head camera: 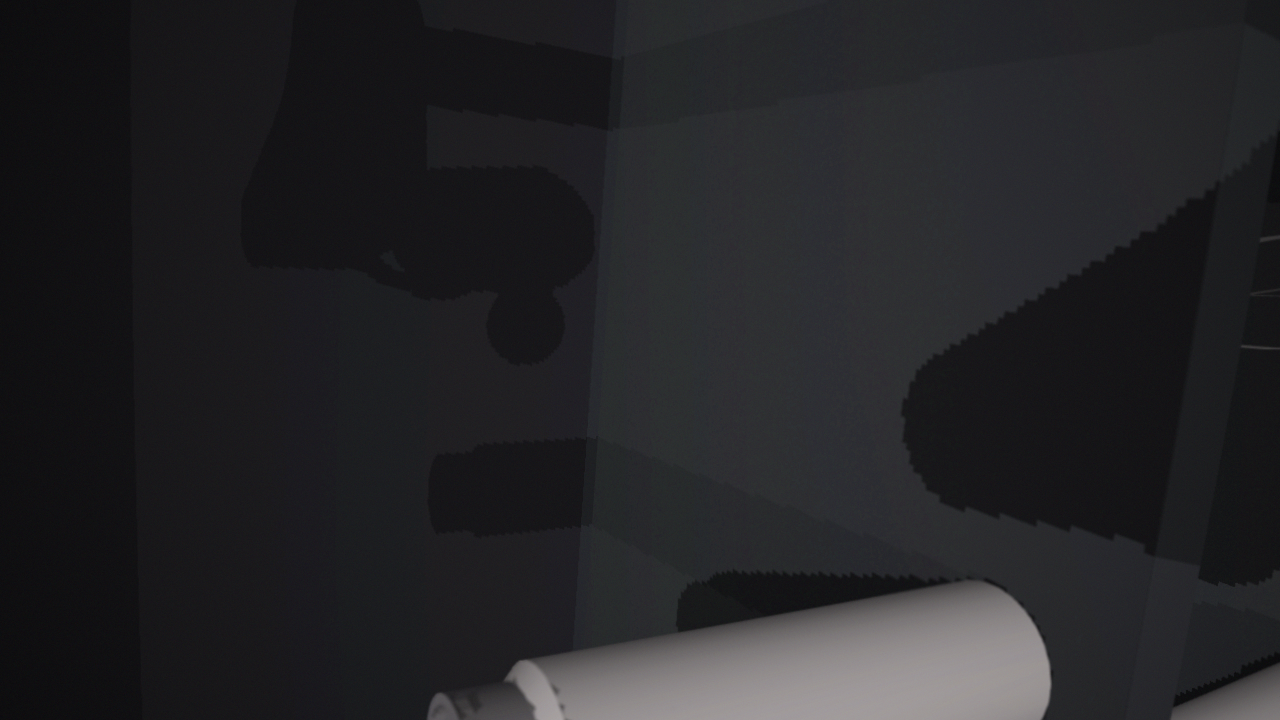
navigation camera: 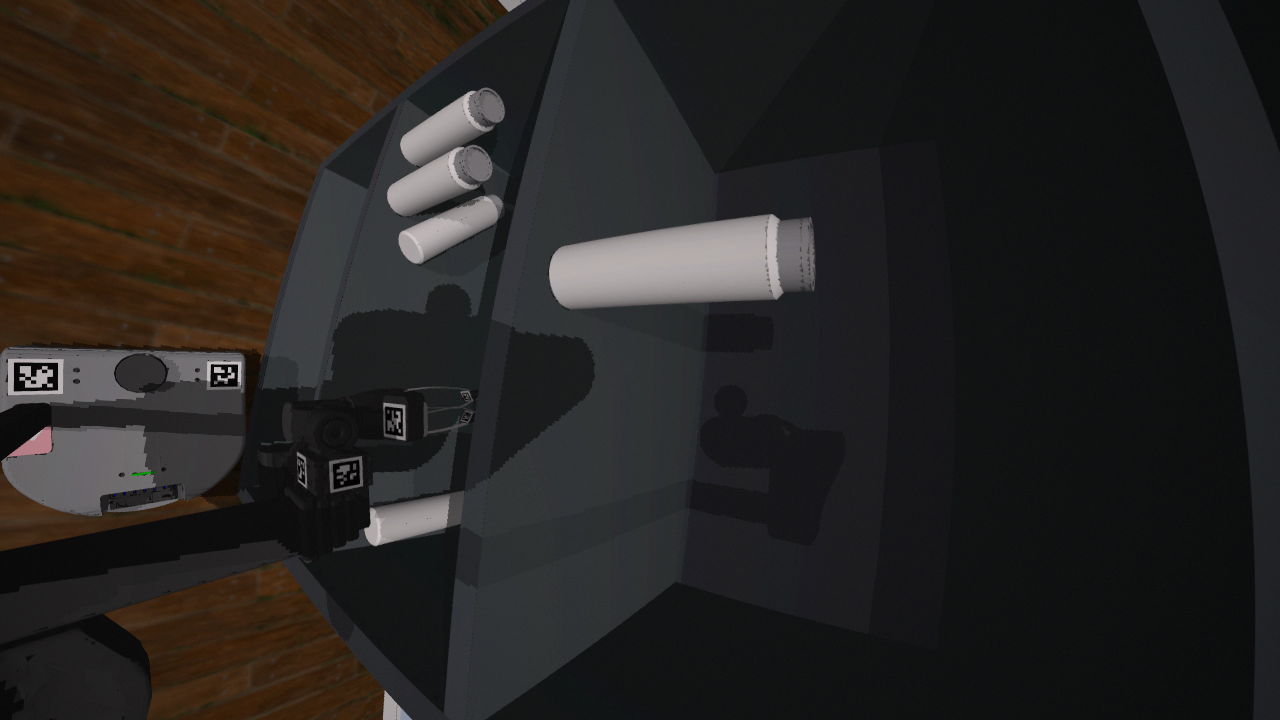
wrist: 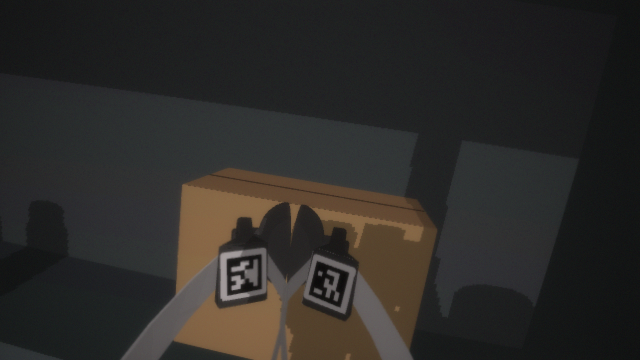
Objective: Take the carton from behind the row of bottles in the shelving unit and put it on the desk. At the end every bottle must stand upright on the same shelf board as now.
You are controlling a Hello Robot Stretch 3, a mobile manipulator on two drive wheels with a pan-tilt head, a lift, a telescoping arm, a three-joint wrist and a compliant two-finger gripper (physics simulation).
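Where they show: gripper, fingertip midpoint: (wrist: pixel 291 231); robot's base, origin of the base link: (navigation camera: pixel 142 371).
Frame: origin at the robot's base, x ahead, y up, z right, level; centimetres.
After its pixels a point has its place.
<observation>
The brown carton (wrist: pixel 390 280) {y 65.5, x -12.2, z 54.0 cm} stands ahead of my gripper in the wrist view, with its top seam showing. My gripper (navigation camera: pixel 466 407) (wrist: pixel 291 231) {y 73.7, x -2.1, z 42.1 cm} is shut, its pads almost together in front of the carton's upper front face, nothing between them. In the navigation view, turned sideways, two white grey-capped bottles (navigation camera: pixel 438 132) {y 66.2, x 43.5, z 32.4 cm} (navigation camera: pixel 427 186) {y 67.2, x 32.8, z 31.2 cm} stand on the gripper's level. A third bottle (navigation camera: pixel 452 230) {y 60.0, x 29.6, z 40.9 cm} shows a round pale end; I cannot tell whether it is upright. Another bottle (navigation camera: pixel 411 519) {y 59.8, x -23.9, z 34.1 cm} is partly hidden on the gripper's other side. The carton does not show in this view; I cannot identify the desk.
A larger-looking white bottle (navigation camera: pixel 666 262) {y 112.0, x 13.6, z 27.5 cm} stands in the adjoining compartment, beyond the divider board (navigation camera: pixel 528 192) {y 97.5, x 22.1, z 25.9 cm} of the dark shelving unit. My arm (navigation camera: pixel 152 555) {y 85.2, x -9.3, z 1.0 cm} reaches in from the left of the navigation view. Two white bottles (head camera: pixel 796 653) {y 111.0, x 11.5, z 28.9 cm} (head camera: pixel 1248 698) {y 59.4, x 27.2, z 40.3 cm} show at the head view's bottom.
</observation>
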